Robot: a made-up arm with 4 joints.
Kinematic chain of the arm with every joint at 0, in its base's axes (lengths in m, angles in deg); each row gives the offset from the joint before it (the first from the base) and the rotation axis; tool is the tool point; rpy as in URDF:
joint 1: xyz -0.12 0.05 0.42 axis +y
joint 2: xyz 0 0.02 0.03 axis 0.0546 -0.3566 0.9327
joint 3: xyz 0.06 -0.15 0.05 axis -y
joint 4: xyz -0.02 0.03 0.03 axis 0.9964 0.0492 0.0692
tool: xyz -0.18 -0.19 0.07 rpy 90 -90 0
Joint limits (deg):
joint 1: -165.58..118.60
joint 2: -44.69..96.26
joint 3: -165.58..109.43
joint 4: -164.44..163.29
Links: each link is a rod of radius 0.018 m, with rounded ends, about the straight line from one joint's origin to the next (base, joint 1, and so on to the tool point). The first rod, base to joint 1, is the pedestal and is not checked.
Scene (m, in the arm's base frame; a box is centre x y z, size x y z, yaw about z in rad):
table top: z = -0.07
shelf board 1: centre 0.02 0.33 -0 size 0.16 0.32 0.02 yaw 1.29
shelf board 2: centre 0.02 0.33 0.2 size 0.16 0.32 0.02 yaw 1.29
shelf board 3: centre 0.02 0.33 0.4 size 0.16 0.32 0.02 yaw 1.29
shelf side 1: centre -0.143 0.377 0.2 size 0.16 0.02 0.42 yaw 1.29
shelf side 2: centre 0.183 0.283 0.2 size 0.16 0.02 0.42 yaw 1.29
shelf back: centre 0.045 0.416 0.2 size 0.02 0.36 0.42 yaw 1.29
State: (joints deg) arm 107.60 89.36 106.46 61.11
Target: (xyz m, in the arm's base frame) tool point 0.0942 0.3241 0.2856
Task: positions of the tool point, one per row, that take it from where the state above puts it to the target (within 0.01 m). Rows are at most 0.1 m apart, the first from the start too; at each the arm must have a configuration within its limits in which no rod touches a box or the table.
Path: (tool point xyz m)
1: -0.0615 0.2137 0.0783
2: -0.0057 0.1636 0.0786
3: 0.0499 0.1119 0.0960
4: 0.0991 0.0597 0.1294
5: 0.1131 0.1065 0.1706
6: 0.1094 0.1417 0.2110
7: 0.0923 0.1616 0.2446
8: 0.0681 0.1638 0.2690
9: 0.0434 0.1482 0.2856
10: 0.0549 0.2091 0.2818
11: 0.0642 0.2614 0.2843
12: 0.0769 0.3004 0.2881
13: 0.0942 0.3241 0.2856

